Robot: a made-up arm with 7 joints. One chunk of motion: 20 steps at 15 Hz.
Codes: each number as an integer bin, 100 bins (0 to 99) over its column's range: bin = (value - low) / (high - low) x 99, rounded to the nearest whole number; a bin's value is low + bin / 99 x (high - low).
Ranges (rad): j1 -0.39..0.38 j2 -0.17..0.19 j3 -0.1..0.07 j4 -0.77..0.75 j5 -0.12..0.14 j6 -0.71..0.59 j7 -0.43..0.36
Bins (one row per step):
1: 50 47 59 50 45 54 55
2: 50 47 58 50 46 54 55
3: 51 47 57 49 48 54 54
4: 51 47 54 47 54 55 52
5: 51 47 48 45 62 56 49
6: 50 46 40 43 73 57 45
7: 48 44 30 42 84 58 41
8: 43 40 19 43 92 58 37
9: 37 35 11 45 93 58 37
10: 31 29 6 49 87 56 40
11: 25 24 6 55 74 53 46
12: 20 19 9 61 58 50 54
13: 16 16 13 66 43 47 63
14: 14 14 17 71 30 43 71
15: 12 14 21 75 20 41 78
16: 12 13 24 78 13 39 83
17: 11 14 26 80 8 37 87
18: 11 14 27 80 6 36 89
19: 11 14 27 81 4 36 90
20: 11 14 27 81 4 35 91
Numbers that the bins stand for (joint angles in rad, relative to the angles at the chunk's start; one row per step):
1: -0.0011 0.0009 0.0013 -0.0023 -0.0018 -0.0009 0.0089
2: -0.0011 0.0009 -0.0004 -0.0023 0.0008 -0.0009 0.0089
3: 0.0067 0.0009 -0.0021 -0.0177 0.0061 -0.0009 0.0009
4: 0.0067 0.0009 -0.0073 -0.0484 0.0218 0.0122 -0.0151
5: 0.0067 0.0009 -0.0176 -0.0791 0.0428 0.0254 -0.0390
6: -0.0011 -0.0027 -0.0313 -0.1098 0.0717 0.0385 -0.0709
7: -0.0167 -0.0100 -0.0485 -0.1252 0.1006 0.0516 -0.1028
8: -0.0556 -0.0245 -0.0674 -0.1098 0.1216 0.0516 -0.1347
9: -0.1022 -0.0427 -0.0811 -0.0791 0.1242 0.0516 -0.1347
10: -0.1489 -0.0645 -0.0897 -0.0177 0.1085 0.0254 -0.1108
11: -0.1956 -0.0827 -0.0897 0.0744 0.0743 -0.0140 -0.0629
12: -0.2344 -0.1009 -0.0845 0.1666 0.0323 -0.0534 0.0009
13: -0.2656 -0.1118 -0.0777 0.2433 -0.0071 -0.0928 0.0727
14: -0.2811 -0.1191 -0.0708 0.3201 -0.0412 -0.1454 0.1366
15: -0.2967 -0.1191 -0.0639 0.3815 -0.0675 -0.1716 0.1924
16: -0.2967 -0.1227 -0.0588 0.4276 -0.0859 -0.1979 0.2323
17: -0.3044 -0.1191 -0.0554 0.4583 -0.0990 -0.2241 0.2642
18: -0.3044 -0.1191 -0.0536 0.4583 -0.1042 -0.2373 0.2802
19: -0.3044 -0.1191 -0.0536 0.4736 -0.1095 -0.2373 0.2882
20: -0.3044 -0.1191 -0.0536 0.4736 -0.1095 -0.2504 0.2962

